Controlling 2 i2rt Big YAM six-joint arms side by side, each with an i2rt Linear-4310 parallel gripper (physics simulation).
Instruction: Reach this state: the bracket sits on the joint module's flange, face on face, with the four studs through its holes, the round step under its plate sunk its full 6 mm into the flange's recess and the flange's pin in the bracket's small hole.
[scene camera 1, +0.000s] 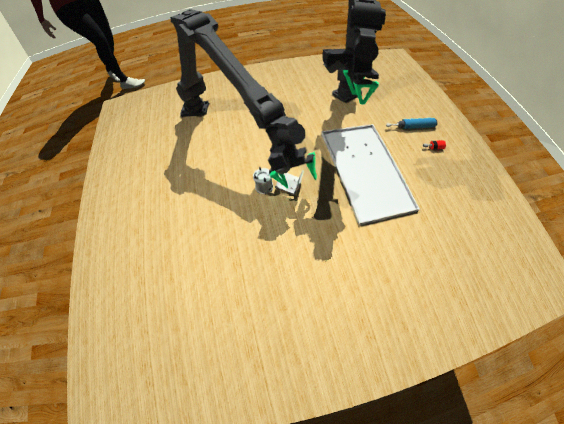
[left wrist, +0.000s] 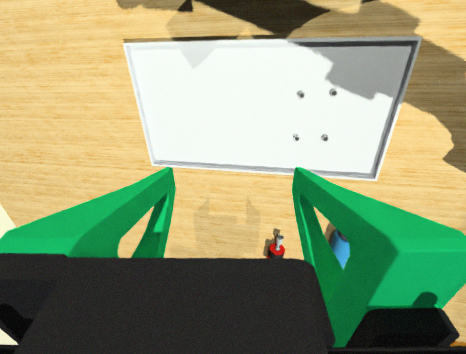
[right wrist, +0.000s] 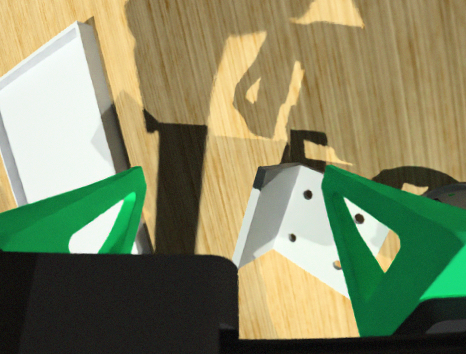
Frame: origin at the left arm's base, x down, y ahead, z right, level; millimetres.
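Where they show: left gripper, fingertip midpoint: (scene camera 1: 358, 99) (left wrist: 233, 177); right gripper, fingertip midpoint: (scene camera 1: 301, 183) (right wrist: 233, 176); left arm's base at its link origin: (scene camera 1: 347, 94); right arm's base at its link origin: (scene camera 1: 195, 109).
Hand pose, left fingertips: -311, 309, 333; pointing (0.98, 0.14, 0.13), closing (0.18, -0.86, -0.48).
Each offset is from my left fingertips to the top centre of the thing, as dx, dy, dz. "spot": to the spot under its first point.
The white L-shaped bracket (scene camera 1: 289, 185) (right wrist: 320, 225) rests on the table just right of the joint module in the scene view, its upright plate on the side away from the module. Holes show in its flat plate. The grey round joint module {+236, -129, +271} (scene camera 1: 262, 181) (right wrist: 448, 194) stands upright with studs on top; in the right wrist view its edge shows at the far right. My right gripper (scene camera 1: 296, 171) (right wrist: 233, 176) is wide open over the bracket, one finger above the flat plate, partly hiding it. My left gripper (scene camera 1: 361, 95) (left wrist: 233, 177) is partly open and empty, high near its base.
A white tray (scene camera 1: 389, 216) (left wrist: 140, 102) (right wrist: 89, 60) with several small nuts lies right of the bracket in the scene view. Beyond it lie a blue-handled tool {spot: +280, +44, -397} (scene camera 1: 419, 124) (left wrist: 340, 246) and a short red tool {+276, +147, -358} (scene camera 1: 438, 145) (left wrist: 276, 249). Arm shadows cross the table.
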